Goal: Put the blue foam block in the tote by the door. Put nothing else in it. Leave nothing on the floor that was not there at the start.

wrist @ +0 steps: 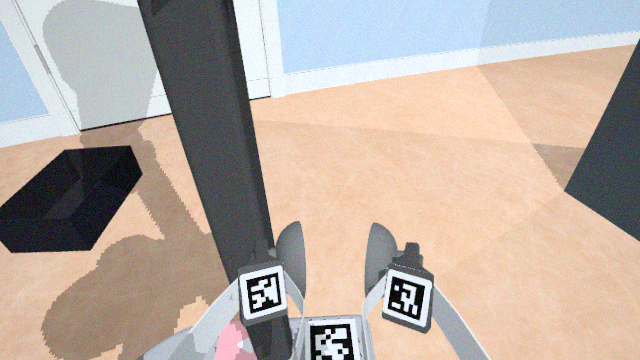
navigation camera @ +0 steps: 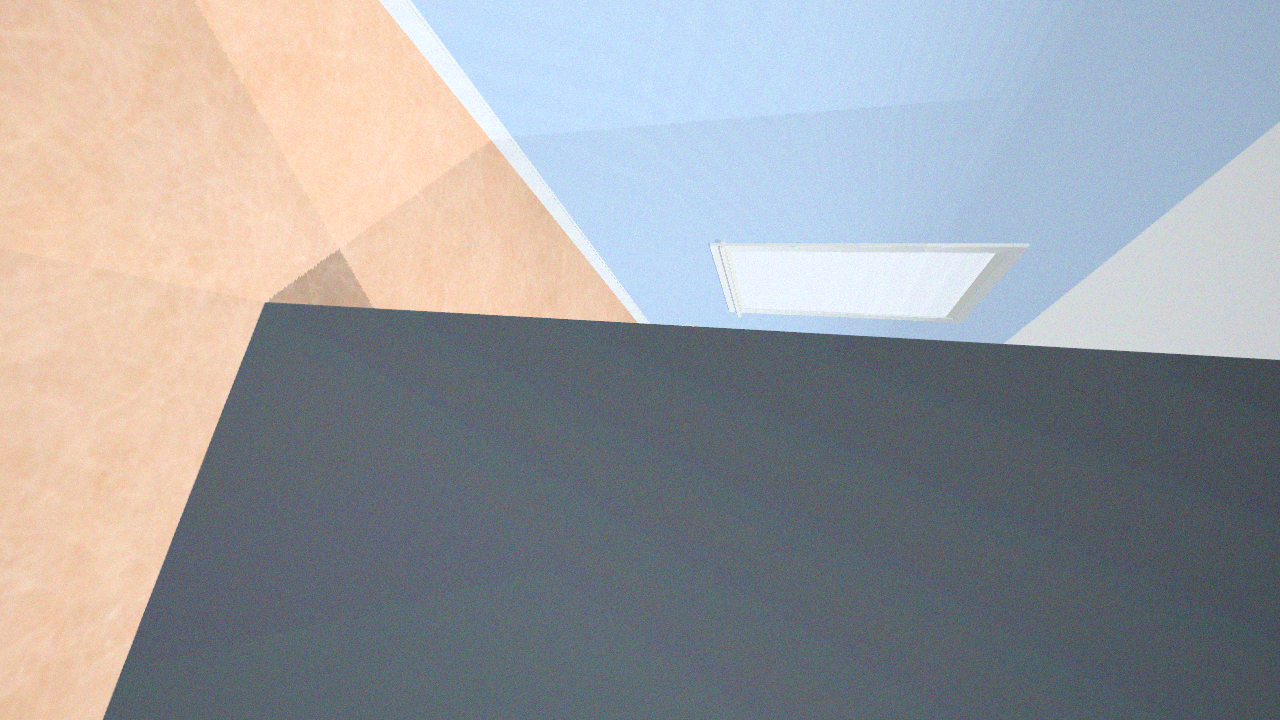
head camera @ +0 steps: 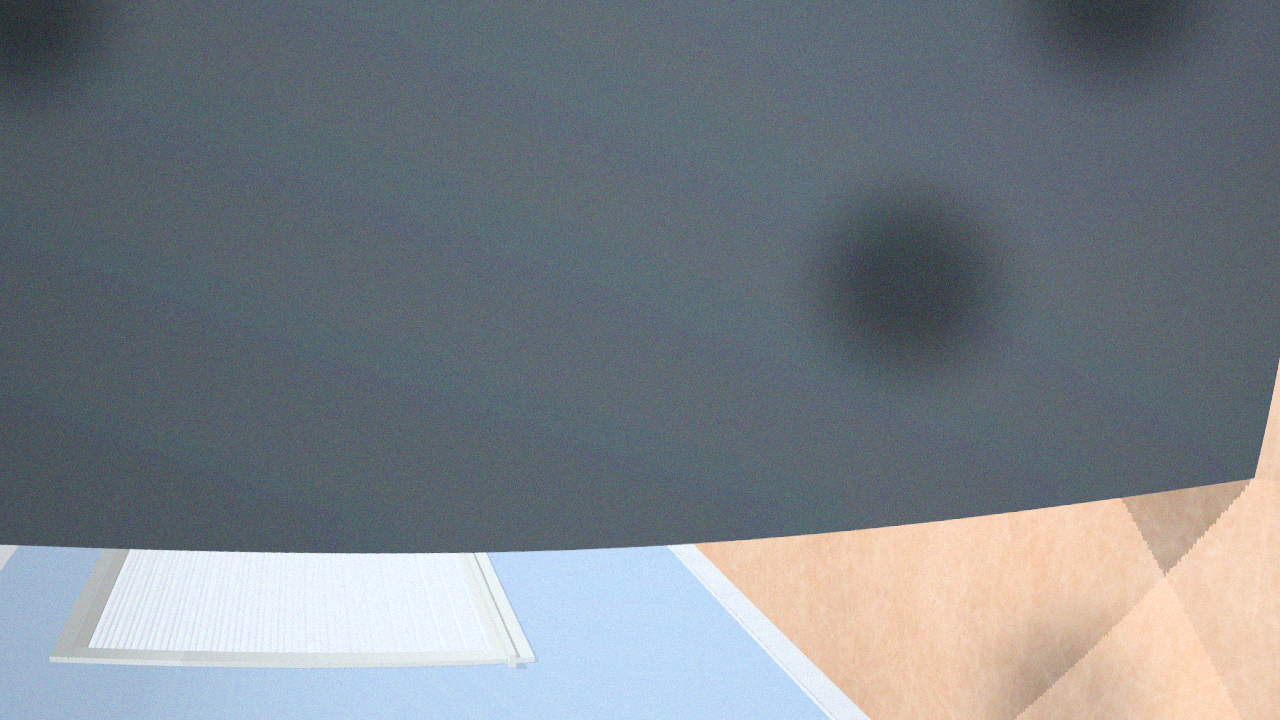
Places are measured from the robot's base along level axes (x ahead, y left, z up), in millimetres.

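Pixels of known places: gripper, fingertip midpoint: (wrist: 336,248).
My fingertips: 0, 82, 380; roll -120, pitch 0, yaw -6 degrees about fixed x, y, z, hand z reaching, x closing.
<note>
Behind a point stands the place of what it marks, as x, y, z.
A black open-topped tote (wrist: 112,210) @(-529, 557, 14) stands on the floor at the left of the wrist view, in front of the white door (wrist: 110,60) @(-724, 1115, 244). The part of its inside that shows is dark, and I make out no block in it. My gripper (wrist: 336,248) @(0, 82, 380) is open, its two grey fingertips apart with floor showing between them. It is to the right of the tote and apart from it. The blue foam block does not show in any view.
A large dark grey surface (head camera: 537,313) @(704, 355, 1131) (navigation camera: 716,519) @(733, 264, 1146) fills much of the head and navigation views. A dark panel (wrist: 610,150) @(655, 508, 154) stands at the right of the wrist view. A dark post (wrist: 205,125) crosses left of the fingers. A pale blue wall (wrist: 375,35) @(291, 1456, 203) stands behind.
</note>
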